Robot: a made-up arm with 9 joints.
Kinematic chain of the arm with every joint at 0, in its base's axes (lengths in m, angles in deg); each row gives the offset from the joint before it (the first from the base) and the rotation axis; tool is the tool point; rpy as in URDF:
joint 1: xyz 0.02 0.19 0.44 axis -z
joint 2: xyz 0.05 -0.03 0 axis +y
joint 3: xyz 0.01 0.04 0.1 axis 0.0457 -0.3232 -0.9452
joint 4: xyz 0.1 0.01 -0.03 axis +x
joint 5: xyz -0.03 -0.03 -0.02 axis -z
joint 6: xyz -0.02 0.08 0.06 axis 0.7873 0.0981 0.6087
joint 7: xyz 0 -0.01 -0.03 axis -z
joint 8: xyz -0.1 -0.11 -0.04 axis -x
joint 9: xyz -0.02 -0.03 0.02 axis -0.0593 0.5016 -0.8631
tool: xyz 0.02 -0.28 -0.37 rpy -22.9 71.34 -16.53
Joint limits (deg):
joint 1: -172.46..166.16
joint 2: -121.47..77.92
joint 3: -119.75..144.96
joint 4: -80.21..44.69
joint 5: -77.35..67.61
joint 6: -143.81..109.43
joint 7: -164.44..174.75
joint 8: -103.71..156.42
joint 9: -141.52..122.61
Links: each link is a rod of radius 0.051 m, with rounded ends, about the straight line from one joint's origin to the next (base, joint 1, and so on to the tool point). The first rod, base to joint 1, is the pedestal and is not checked.
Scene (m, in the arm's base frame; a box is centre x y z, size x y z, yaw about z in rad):
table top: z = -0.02
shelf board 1: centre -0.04 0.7 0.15 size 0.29 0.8 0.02 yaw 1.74
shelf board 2: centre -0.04 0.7 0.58 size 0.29 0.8 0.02 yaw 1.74
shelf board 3: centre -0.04 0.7 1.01 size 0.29 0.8 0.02 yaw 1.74
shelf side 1: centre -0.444 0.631 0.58 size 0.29 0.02 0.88 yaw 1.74
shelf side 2: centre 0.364 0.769 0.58 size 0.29 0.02 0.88 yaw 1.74
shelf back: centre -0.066 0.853 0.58 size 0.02 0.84 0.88 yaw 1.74
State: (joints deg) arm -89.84 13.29 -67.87 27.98 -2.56 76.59 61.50 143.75 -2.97
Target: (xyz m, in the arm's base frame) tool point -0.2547 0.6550 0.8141
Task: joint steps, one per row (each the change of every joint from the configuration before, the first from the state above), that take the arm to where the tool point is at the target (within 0.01 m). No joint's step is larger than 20 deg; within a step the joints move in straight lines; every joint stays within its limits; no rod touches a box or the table.
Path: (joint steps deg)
1: 18.62 4.61 -1.69 -12.89 6.01 4.02 13.15 -8.12 -12.44
2: 18.62 4.60 -1.69 -12.88 6.01 4.02 13.16 -8.11 -12.45
3: 18.63 4.61 -1.70 -12.89 6.01 4.01 13.15 -8.12 -12.44
4: 18.62 4.61 -1.69 -12.89 6.01 4.02 13.15 -8.12 -12.44
5: 18.62 4.61 -1.69 -12.89 6.00 4.02 13.15 -8.12 -12.45
6: 18.62 4.60 -1.69 -12.88 6.01 4.02 13.16 -8.11 -12.44
7: -17.15 -3.73 2.29 10.90 -3.54 -8.25 -6.27 4.50 14.89
8: -17.16 -3.74 2.28 10.90 -3.55 -8.25 -6.26 4.50 14.90
9: -17.16 -3.74 2.29 10.91 -3.55 -8.25 -6.26 4.50 14.89
10: -17.15 -3.74 2.29 10.90 -3.54 -8.24 -6.27 4.50 14.89
11: -17.16 -3.74 2.29 10.90 -3.55 -8.25 -6.26 4.50 14.90
12: -17.15 -3.73 2.29 10.91 -3.55 -8.25 -6.26 4.50 14.89
13: -14.01 6.87 -5.09 4.76 0.02 0.08 -0.89 12.12 17.62
14: -14.01 6.87 -5.09 4.77 0.02 0.08 -0.89 12.11 17.61

